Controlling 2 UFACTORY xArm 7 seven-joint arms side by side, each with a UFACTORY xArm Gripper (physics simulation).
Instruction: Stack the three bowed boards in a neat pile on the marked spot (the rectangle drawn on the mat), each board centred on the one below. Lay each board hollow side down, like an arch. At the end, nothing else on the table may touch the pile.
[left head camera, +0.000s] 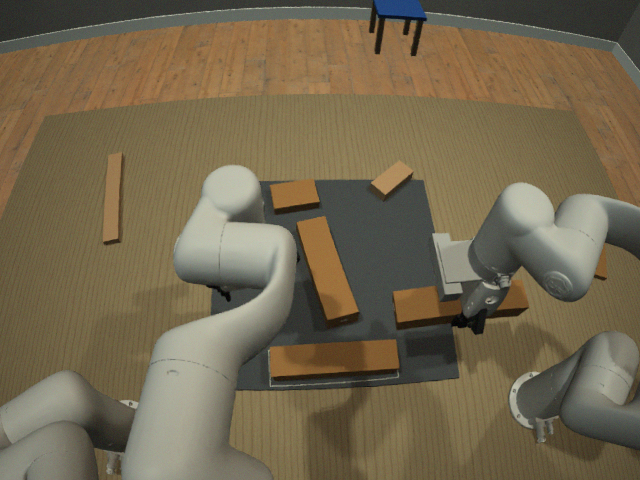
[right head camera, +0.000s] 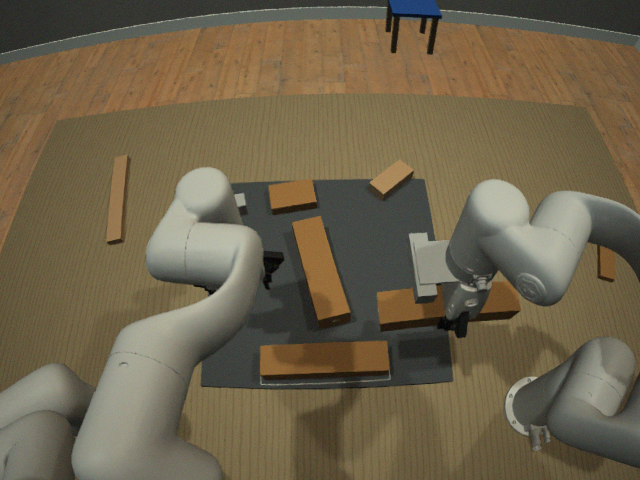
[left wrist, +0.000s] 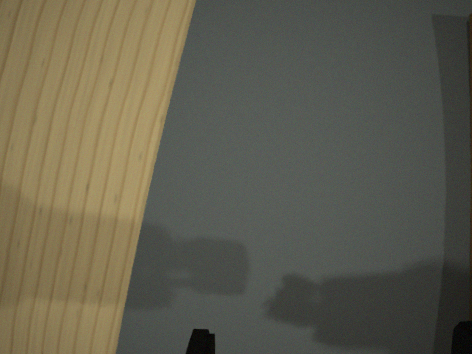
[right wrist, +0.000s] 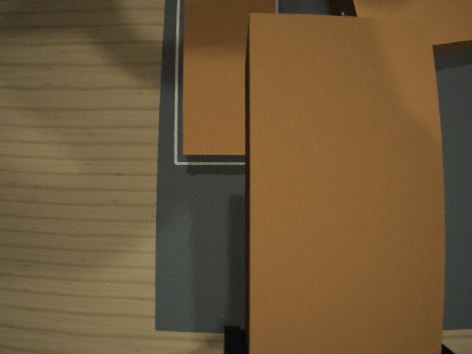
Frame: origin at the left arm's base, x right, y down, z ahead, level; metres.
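Seen in the pictures: right gripper, fingertip midpoint: (left head camera: 455, 307) (right head camera: 443, 309); left arm's base, origin of the base link: (left head camera: 128, 430); right arm's base, origin of the base link: (left head camera: 533, 400) (right head camera: 531, 406).
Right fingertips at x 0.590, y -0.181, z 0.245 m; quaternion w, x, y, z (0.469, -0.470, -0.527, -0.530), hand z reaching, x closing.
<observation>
Pixels of each thing's top centre, then the offset from my right fingertips to it. "pt": a spot on its surface instead. Level surfaces: height alone.
- bowed board, middle of its top: (right head camera: 322, 357) (left head camera: 334, 357) dx -0.197, dy +0.127, dz -0.058 m
- marked rectangle, surface spot: (right head camera: 325, 377) pt dx -0.190, dy +0.158, dz -0.089 m
- second board, middle of its top: (right head camera: 319, 263) (left head camera: 325, 263) dx -0.222, dy +0.129, dz +0.137 m
- third board, middle of its top: (right head camera: 452, 299) (left head camera: 465, 297) dx +0.005, dy -0.039, dz +0.001 m
- short orange block, middle of its top: (left head camera: 294, 193) (right head camera: 292, 193) dx -0.303, dy +0.151, dz +0.326 m
- mat, its level: dy +0.175 m
- paler block, middle of its top: (right head camera: 392, 176) (left head camera: 392, 176) dx -0.073, dy +0.149, dz +0.395 m
- long strip, middle of its top: (left head camera: 112, 193) (right head camera: 116, 194) dx -0.772, dy +0.164, dz +0.311 m
- piece, middle of its top: (right head camera: 607, 254) (left head camera: 599, 254) dx +0.495, dy +0.166, dz +0.229 m
One bowed board (left head camera: 333, 358) (right head camera: 324, 358) (right wrist: 215, 100) lies on the marked rectangle (left head camera: 310, 383) (right head camera: 325, 382) (right wrist: 176, 100); a strip of the rectangle shows along its front. A second board (left head camera: 326, 268) (right head camera: 320, 271) lies slanted at mid-mat. My right gripper (right wrist: 341, 345) is shut on a third board (left head camera: 418, 304) (right head camera: 400, 306) (right wrist: 345, 175), held level above the mat's right edge, its shadow apart below it. My left gripper (left wrist: 331, 340) is open and empty above the left part of the mat, left of the slanted board, partly hidden by its arm. The hollow sides are hidden.
A short orange block (left head camera: 294, 195) (right head camera: 292, 195) lies at the back of the mat (left head camera: 382, 232), a paler block (left head camera: 391, 179) (right head camera: 391, 178) at its back right. A long strip (left head camera: 112, 198) (right head camera: 117, 198) lies far left, and another piece (left head camera: 600, 264) (right head camera: 606, 263) far right.
</observation>
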